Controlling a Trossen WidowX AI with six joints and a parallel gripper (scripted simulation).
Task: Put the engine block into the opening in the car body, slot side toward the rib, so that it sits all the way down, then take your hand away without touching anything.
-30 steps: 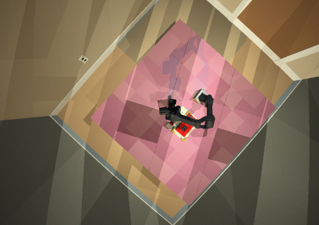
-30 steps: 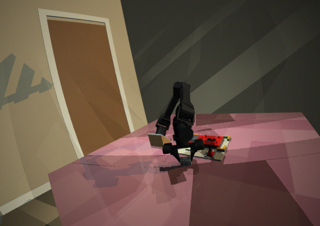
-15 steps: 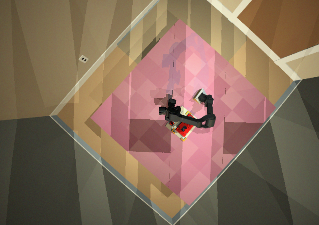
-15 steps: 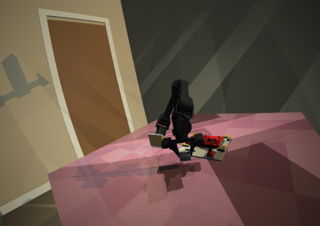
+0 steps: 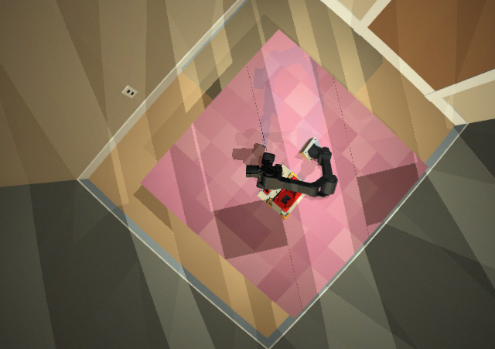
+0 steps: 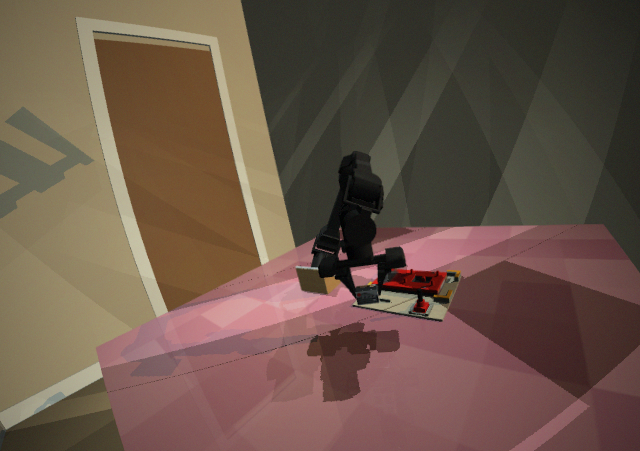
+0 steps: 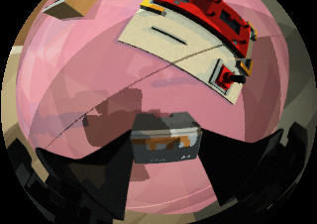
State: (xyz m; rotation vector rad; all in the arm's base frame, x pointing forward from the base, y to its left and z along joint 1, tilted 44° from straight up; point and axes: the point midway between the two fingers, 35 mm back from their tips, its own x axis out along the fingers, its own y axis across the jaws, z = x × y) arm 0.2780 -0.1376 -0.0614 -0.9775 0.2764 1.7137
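My gripper tip is now 80 mm short of the dark upright peg, 100 mm to the right of it and 50 mm above it. Round my gripper tip: cream base board: 20 mm ahead, 200 mm to the left, 80 mm below; then engine block: right at my gripper tip.
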